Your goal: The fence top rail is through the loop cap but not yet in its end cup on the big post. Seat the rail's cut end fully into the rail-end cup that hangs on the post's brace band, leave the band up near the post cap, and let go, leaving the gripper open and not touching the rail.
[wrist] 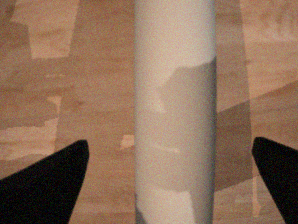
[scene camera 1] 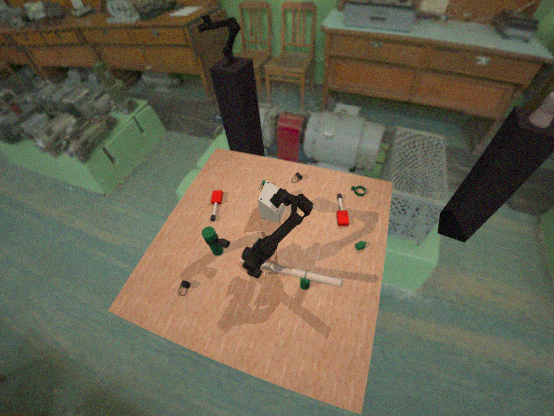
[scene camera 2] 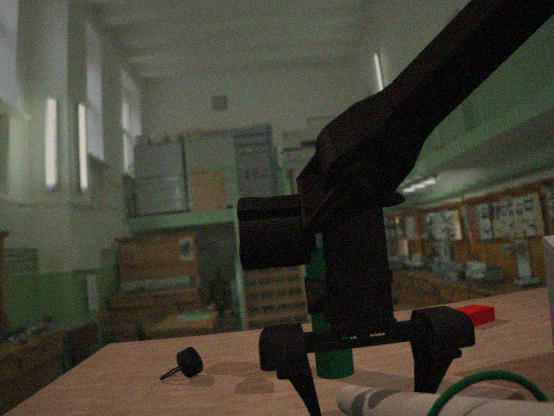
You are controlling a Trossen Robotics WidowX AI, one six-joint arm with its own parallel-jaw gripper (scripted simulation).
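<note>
Top rail (wrist: 175,86). Green post (scene camera 2: 337,364). My gripper (wrist: 171,147): open, holding nothing.
</note>
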